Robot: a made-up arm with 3 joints. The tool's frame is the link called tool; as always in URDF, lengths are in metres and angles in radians.
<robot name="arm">
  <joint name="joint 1" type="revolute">
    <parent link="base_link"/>
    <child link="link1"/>
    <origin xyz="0.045 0.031 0.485" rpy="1.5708 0 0"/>
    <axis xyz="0 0 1"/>
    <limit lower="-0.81" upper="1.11"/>
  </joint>
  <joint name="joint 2" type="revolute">
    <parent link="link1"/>
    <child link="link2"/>
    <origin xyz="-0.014 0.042 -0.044" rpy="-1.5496 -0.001 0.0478"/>
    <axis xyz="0 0 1"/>
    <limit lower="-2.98" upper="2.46"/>
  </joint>
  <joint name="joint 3" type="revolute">
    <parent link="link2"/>
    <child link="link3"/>
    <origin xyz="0.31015 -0.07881 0.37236" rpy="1.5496 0 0.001"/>
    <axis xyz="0 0 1"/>
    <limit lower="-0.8" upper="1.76"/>
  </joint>
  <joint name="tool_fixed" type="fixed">
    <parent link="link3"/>
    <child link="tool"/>
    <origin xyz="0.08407 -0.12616 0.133" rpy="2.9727 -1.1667 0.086"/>
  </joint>
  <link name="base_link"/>
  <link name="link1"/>
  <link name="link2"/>
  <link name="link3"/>
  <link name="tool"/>
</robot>
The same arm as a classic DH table. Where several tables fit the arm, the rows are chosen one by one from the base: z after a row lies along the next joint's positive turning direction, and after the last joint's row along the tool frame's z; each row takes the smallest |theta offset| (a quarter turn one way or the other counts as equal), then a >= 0, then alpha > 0; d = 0 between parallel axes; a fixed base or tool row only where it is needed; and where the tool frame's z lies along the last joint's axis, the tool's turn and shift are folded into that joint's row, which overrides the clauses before.
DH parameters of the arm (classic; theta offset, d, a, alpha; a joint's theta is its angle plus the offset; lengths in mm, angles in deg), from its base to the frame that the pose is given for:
base (fixed): 0 485 45 90
joint 1: 2.74 -75.9 -12 -88.79
joint 2: 0 413.3 310.1 88.79
joint 3: 84.42 252.5 -117.4 112.8
tool (fixed): 85.89 104.1 0 0
Joint limits (deg, base to tool): -46.41..63.6 -170.74..140.95 -45.84..100.84

